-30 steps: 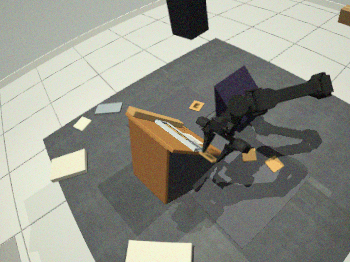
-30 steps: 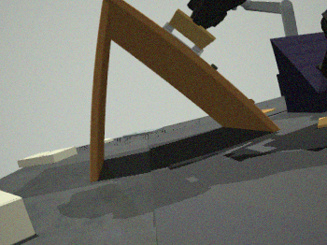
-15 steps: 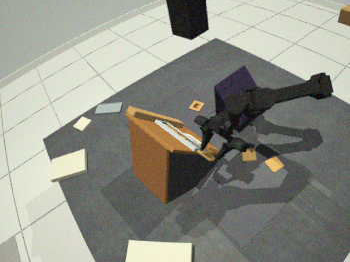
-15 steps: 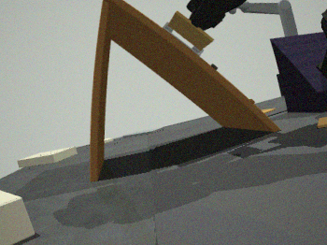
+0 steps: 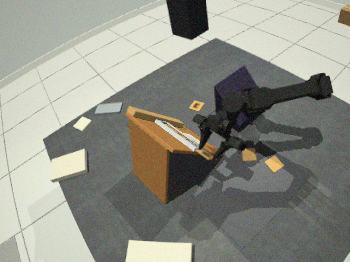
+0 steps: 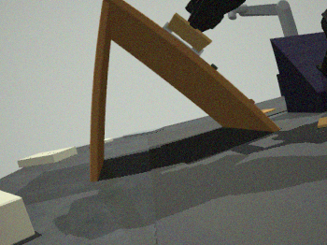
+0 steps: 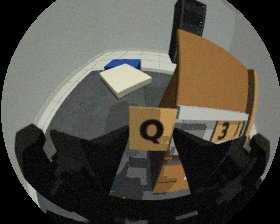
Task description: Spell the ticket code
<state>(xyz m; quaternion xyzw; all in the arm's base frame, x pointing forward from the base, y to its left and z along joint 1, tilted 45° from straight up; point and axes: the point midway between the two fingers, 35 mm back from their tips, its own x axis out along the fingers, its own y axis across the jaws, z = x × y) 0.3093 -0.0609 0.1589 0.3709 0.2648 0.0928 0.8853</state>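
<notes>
Right now my gripper tip is 130 mm to the left of the white ticket, 80 mm above it and 60 mm past it. Also, from my gripper tip: cream block 520 mm to the right, 370 mm ahead, 160 mm below; then small cream card 710 mm to the right, 180 mm ahead, 170 mm below; then grey card 680 mm to the right, 170 mm below, 20 mm ahead.
</notes>
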